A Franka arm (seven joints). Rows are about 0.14 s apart.
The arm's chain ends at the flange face. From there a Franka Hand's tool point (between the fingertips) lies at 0.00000 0.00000 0.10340 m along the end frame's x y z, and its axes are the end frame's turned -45 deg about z.
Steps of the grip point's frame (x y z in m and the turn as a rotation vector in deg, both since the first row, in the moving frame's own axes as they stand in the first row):
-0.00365 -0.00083 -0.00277 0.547 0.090 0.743
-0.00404 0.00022 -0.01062 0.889 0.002 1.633
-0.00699 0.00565 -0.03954 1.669 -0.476 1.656
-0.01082 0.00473 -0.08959 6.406 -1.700 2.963
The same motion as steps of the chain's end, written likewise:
-0.00259 0.00281 -0.00277 0.450 -0.323 0.743
-0.00159 0.00417 -0.01061 0.630 -0.627 1.633
0.00177 0.01050 -0.03949 0.844 -1.517 1.656
0.00586 0.01725 -0.08890 3.328 -5.732 2.963

